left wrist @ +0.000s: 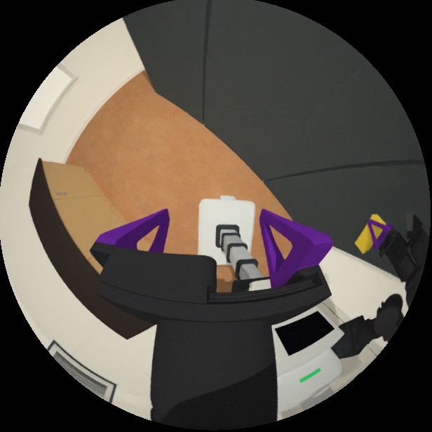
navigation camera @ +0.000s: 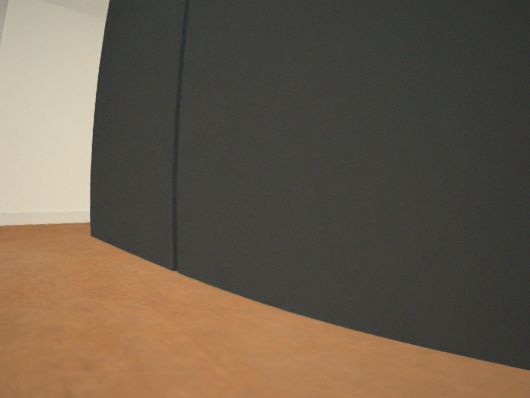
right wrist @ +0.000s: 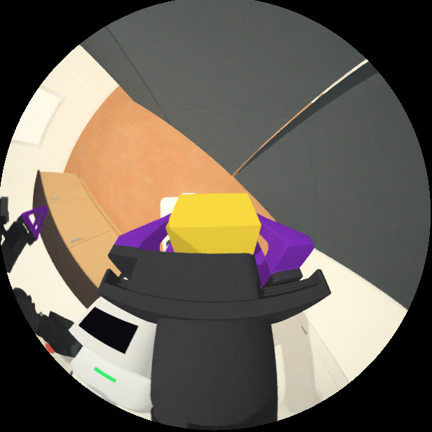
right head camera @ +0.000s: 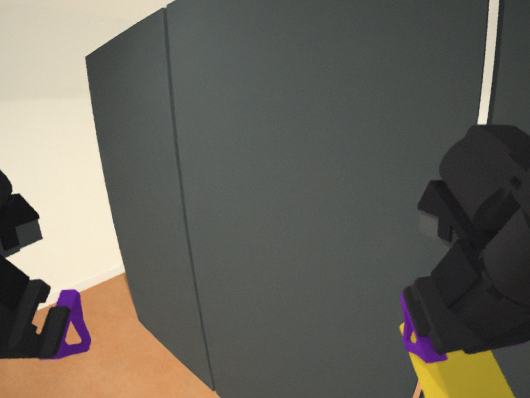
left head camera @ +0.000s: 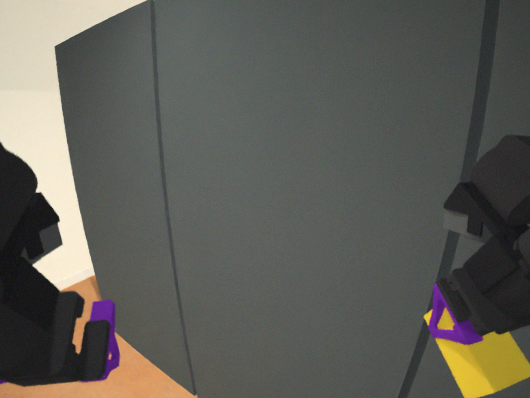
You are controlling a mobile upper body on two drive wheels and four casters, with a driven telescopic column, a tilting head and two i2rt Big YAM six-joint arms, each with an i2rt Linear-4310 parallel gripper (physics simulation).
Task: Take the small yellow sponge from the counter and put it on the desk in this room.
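Frame: origin at the left arm's base, x ahead, y left, z up, level; millimetres.
Seen in the pictures: left gripper, fingertip midpoint: [right head camera: 53, 346] [left head camera: 73, 364]; right gripper, fingertip midpoint: [right head camera: 430, 340] [left head camera: 451, 326].
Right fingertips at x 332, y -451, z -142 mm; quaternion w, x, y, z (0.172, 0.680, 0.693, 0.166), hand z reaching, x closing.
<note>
A point is followed by its place in that frame.
The small yellow sponge [left head camera: 487, 365] {x 262, y -432, z -127 mm} [right head camera: 465, 375] {x 269, y -446, z -123 mm} [left wrist: 366, 241] [right wrist: 214, 212] is a block held up in front of the robot, at the lower right in the head views. My right gripper [left head camera: 455, 325] {x 332, y -451, z -142 mm} [right head camera: 425, 340] {x 332, y -451, z -142 mm} [right wrist: 213, 212] is shut on the sponge, with one purple finger on each side of it. My left gripper [left head camera: 55, 360] {x 338, y -12, z -140 mm} [left wrist: 214, 213] is open and empty, apart from the sponge, at the lower left of the left head view. A wooden cabinet with a dark top [left wrist: 70, 255] stands at the left of both wrist views; whether it is the counter, I cannot tell. No desk can be made out.
Tall dark grey panels [left head camera: 300, 175] {x 795, y -376, z -56 mm} [right head camera: 310, 175] {x 783, y -391, z -55 mm} [left wrist: 310, 75] [right wrist: 210, 65] [navigation camera: 350, 150] {x 816, y -354, z -1110 mm} with narrow seams or gaps stand close in front. An orange-brown floor [navigation camera: 100, 310] {x 835, y 100, z -1410 mm} runs along their foot. A pale wall [navigation camera: 45, 125] {x 2212, y 1472, z -671 mm} is at the left. A framed picture [left wrist: 82, 377] hangs beyond the cabinet.
</note>
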